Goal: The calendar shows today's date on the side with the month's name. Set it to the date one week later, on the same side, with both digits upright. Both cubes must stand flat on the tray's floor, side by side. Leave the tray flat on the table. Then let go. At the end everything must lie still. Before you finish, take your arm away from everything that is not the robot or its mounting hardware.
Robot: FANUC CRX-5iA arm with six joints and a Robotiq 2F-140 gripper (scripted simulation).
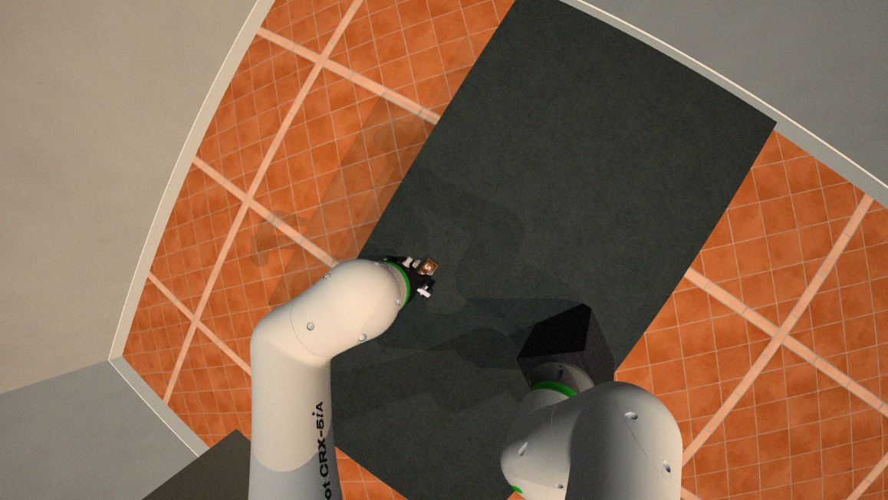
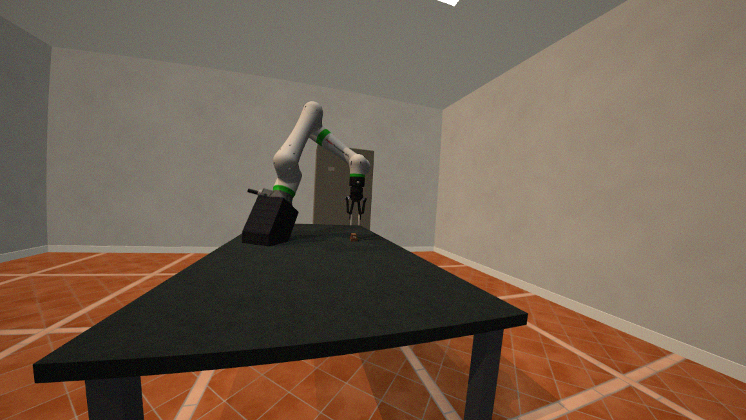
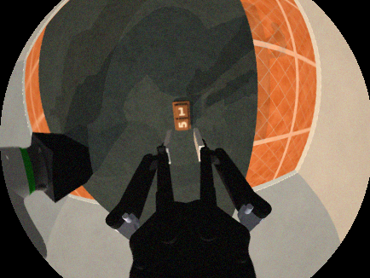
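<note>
Right now my hand is 100 mm above the brown cube. Also, from my hand: brown tray (20 mm to the left, 120 mm below).
</note>
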